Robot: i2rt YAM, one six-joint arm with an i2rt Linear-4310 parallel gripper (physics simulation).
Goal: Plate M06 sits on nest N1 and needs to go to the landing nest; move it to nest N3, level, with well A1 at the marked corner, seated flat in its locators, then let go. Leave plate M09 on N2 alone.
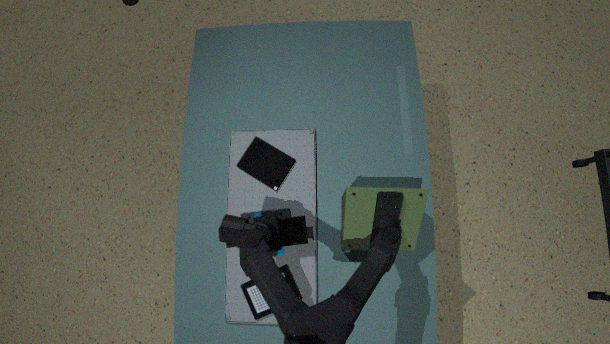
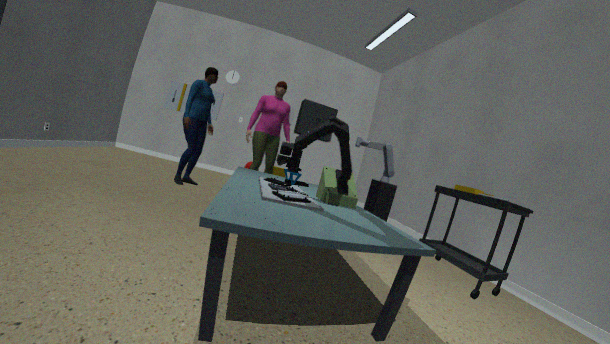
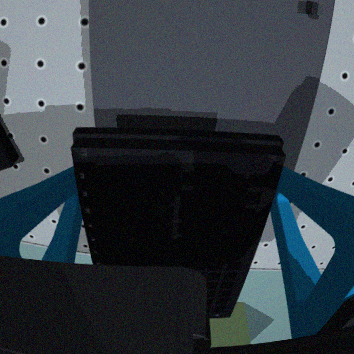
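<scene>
Plate M06 [image 1: 293, 231] [image 3: 175, 215], black with small wells, is at the middle nest N1 [image 3: 200, 55], a dark grey pad extending beyond it. My gripper [image 1: 269, 233] [image 2: 291, 180] [image 3: 176, 175] points down, its blue fingers against both long sides of the plate; it is shut on it. The plate's underside and A1 corner are hidden, so its contact with the nest cannot be seen. Nest N3 [image 1: 266, 163], a black rectangle turned at an angle with a white corner mark, lies at the board's upper end. Plate M09 [image 1: 257, 299], with pale wells, sits at the lower end, partly under the arm.
A pale perforated board [image 1: 305, 145] carries the nests on the blue-green table [image 1: 300, 75] [image 2: 280, 225]. A green block [image 1: 361, 215] [image 3: 230, 327] stands beside the board at the arm's base. Two people [image 2: 200, 102] [image 2: 272, 117] stand behind the table, and a dark cart [image 2: 480, 200] stands to the right.
</scene>
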